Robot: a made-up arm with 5 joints.
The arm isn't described. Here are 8 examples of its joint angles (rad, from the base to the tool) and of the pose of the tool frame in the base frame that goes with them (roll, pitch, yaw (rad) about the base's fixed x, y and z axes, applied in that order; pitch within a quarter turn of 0, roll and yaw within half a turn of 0; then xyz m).
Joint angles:
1: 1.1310 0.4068 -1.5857 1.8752 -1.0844
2: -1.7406 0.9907 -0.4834 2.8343 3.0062
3: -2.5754 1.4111 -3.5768 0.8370 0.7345
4: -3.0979 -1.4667 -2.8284 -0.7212 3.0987
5: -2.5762 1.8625 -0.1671 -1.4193 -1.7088
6: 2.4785 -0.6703 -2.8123 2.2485 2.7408
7: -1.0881 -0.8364 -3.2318 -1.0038 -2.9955
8: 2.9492 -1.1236 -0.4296 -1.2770 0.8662
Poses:
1: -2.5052 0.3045 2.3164 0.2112 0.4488 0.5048
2: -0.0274 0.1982 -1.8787 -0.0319 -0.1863 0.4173
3: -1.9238 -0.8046 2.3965 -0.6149 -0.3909 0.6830
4: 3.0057 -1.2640 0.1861 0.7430 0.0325 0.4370
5: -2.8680 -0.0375 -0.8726 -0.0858 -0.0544 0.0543
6: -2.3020 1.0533 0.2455 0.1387 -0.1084 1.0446
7: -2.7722 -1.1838 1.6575 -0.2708 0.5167 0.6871
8: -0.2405 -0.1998 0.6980 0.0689 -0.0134 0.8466
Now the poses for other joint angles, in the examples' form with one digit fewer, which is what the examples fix.
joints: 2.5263 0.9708 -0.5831 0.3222 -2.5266
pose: -2.681 -0.561 -1.365 -0.235 0.166 0.103
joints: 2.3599 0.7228 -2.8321 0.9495 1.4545
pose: -1.984 -0.107 0.836 -0.476 0.472 0.885
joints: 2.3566 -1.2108 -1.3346 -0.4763 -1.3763
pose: 0.118 -0.023 -2.163 0.211 -0.211 1.021
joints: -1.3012 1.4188 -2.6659 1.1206 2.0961
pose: -3.032 0.063 2.889 0.210 -0.759 0.250
